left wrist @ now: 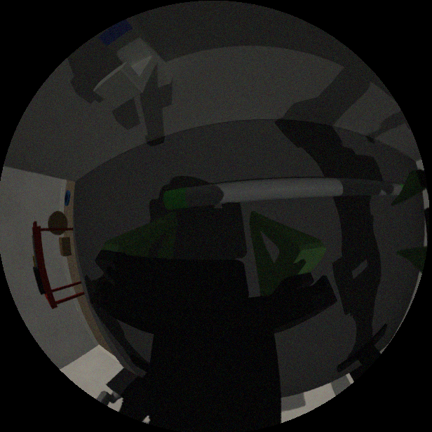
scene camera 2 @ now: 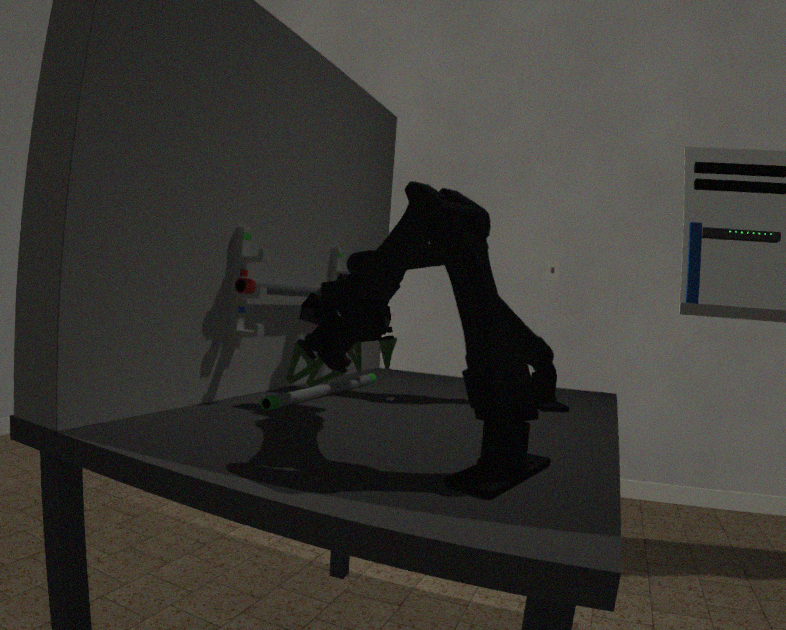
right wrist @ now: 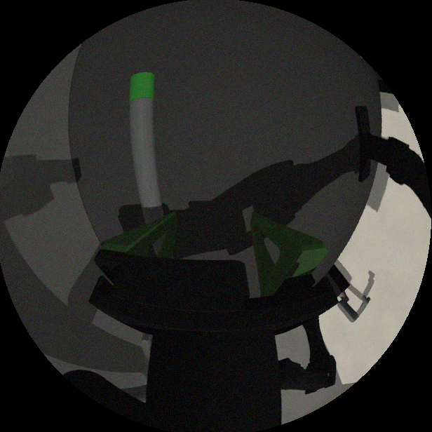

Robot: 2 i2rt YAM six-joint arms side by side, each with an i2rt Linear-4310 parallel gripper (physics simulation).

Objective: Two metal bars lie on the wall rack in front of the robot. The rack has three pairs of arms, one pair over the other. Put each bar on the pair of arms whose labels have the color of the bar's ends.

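Places are measured from the left arm's base along level axes (x left, y ahead, z down), in centimetres.
Pixels of known places: left gripper, between the fingertips: [scene camera 2: 298, 383]; right gripper, between the fingertips: [scene camera 2: 373, 370]; left arm's base, origin of its link: [scene camera 2: 501, 475]; right arm's base, origin of its link: [scene camera 2: 541, 403].
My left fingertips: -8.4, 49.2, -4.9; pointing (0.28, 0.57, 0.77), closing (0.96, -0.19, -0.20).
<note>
Ahead of a thing's pixels: the offset from my left fingertips to its middle, as dx, dy, dz. "pt": to the spot under its first point. Level surfaces: height alone.
A grey bar with green ends @[-16.7, +7.5, +3.6] [scene camera 2: 311, 393] [left wrist: 280, 190] [right wrist: 142, 145] lies on the table near the wall panel. A grey bar with red ends @[-14.5, +15.4, -18.7] [scene camera 2: 288, 289] rests on the middle arms of the wall rack @[pt +7.7, +11.3, -26.0] [scene camera 2: 241, 249] [left wrist: 117, 82], by the red label @[pt +6.7, +11.3, -21.6] [scene camera 2: 243, 271]. The green label @[pt +6.3, +11.4, -28.8] [scene camera 2: 247, 236] is above it, the blue label @[pt +6.5, +11.4, -13.9] [scene camera 2: 241, 309] [left wrist: 116, 32] below. My left gripper [scene camera 2: 301, 380] [left wrist: 212, 216] is open and empty, low beside the green-ended bar. My right gripper [scene camera 2: 372, 368] [right wrist: 213, 217] is open and empty, above the table near that bar's far end.
The wall panel [scene camera 2: 164, 196] rises at the back edge of the dark table @[dz +4.9] [scene camera 2: 406, 433]. The two grippers are close together, and the right fingers show at the right edge of the left wrist view. A red frame [left wrist: 42, 265] stands beyond the table.
</note>
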